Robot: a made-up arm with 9 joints.
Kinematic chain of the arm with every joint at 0, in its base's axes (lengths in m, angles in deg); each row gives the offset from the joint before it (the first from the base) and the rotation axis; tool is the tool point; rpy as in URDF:
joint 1: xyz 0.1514 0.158 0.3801 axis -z
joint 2: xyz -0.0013 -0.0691 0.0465 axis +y
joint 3: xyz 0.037 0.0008 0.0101 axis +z
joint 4: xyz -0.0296 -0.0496 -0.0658 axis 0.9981 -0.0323 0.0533
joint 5: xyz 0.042 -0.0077 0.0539 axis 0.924 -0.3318 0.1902
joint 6: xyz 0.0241 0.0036 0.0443 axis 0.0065 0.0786 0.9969
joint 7: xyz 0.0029 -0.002 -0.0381 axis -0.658 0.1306 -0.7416
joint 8: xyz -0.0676 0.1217 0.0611 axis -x
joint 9: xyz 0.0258 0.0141 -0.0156 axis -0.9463 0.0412 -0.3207
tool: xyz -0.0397 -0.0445 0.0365 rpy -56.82 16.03 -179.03
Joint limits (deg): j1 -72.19..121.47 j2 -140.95..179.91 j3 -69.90..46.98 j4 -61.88..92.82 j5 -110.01..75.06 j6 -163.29..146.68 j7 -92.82..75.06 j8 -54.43..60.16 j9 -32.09..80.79
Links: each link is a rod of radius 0.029 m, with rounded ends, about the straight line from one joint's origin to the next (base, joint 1, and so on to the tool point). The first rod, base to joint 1, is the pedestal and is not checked.
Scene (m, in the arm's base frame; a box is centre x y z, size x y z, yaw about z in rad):
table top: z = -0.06
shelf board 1: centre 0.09 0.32 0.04 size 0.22 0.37 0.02 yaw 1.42
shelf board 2: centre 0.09 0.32 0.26 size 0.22 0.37 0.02 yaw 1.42
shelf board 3: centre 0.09 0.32 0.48 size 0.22 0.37 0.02 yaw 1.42
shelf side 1: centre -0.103 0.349 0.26 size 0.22 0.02 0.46 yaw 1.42
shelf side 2: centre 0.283 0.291 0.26 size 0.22 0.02 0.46 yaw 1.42
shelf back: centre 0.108 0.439 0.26 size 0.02 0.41 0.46 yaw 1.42
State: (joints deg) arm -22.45 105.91 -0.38 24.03 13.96 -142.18 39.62 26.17 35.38
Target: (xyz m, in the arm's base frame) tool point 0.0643 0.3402 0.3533
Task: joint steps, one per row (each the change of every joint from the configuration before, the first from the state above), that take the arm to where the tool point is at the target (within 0.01 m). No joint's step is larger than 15 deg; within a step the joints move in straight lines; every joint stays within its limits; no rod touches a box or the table.
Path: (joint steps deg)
1: -2.04 14.80 3.95 -2.58 -6.21 13.82 -7.88 -2.77 -5.52
2: -2.04 14.80 3.94 -2.58 -6.22 13.82 -7.87 -2.76 -5.52
3: -2.04 14.80 3.95 -2.59 -6.21 13.82 -7.88 -2.77 -5.53
4: -2.04 14.80 3.94 -2.58 -6.21 13.82 -7.88 -2.76 -5.52
5: -2.05 14.80 3.95 -2.58 -6.21 13.82 -7.87 -2.77 -5.52
6: 13.13 -3.75 5.53 -4.60 0.16 -2.73 3.62 4.27 8.15
7: 13.12 -3.75 5.52 -4.60 0.16 -2.73 3.63 4.27 8.15
8: 13.12 -3.75 5.53 -4.60 0.17 -2.74 3.62 4.26 8.16
9: 13.12 -3.74 5.52 -4.60 0.16 -2.73 3.63 4.27 8.15
10: 13.13 -3.75 5.53 -4.60 0.16 -2.73 3.62 4.27 8.15

